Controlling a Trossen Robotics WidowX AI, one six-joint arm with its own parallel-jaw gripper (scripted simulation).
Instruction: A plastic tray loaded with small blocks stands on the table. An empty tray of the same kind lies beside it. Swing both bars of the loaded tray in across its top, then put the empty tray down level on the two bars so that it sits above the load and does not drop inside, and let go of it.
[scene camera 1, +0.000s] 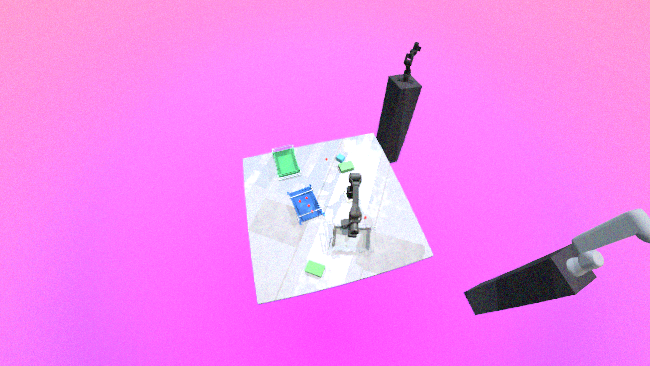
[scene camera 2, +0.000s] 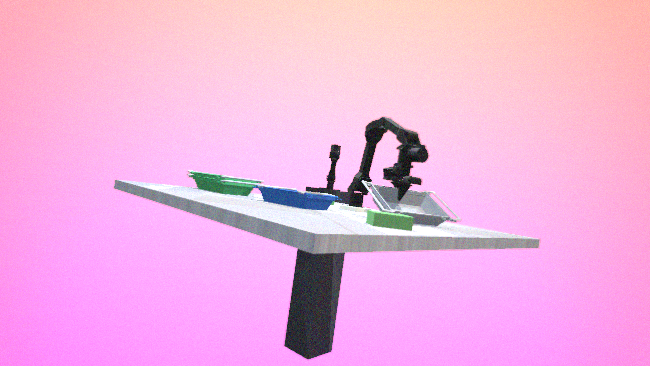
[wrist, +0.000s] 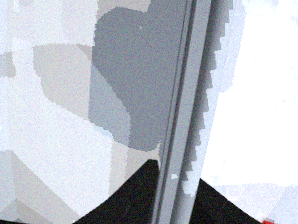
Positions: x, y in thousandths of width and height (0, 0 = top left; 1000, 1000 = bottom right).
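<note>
You can see the gripper in scene camera 2 (scene camera 2: 613, 548) and in the wrist view (wrist: 549, 761). There's a grey tray too, and that tray is visible both in scene camera 2 (scene camera 2: 648, 561) and in the wrist view (wrist: 324, 431).
</note>
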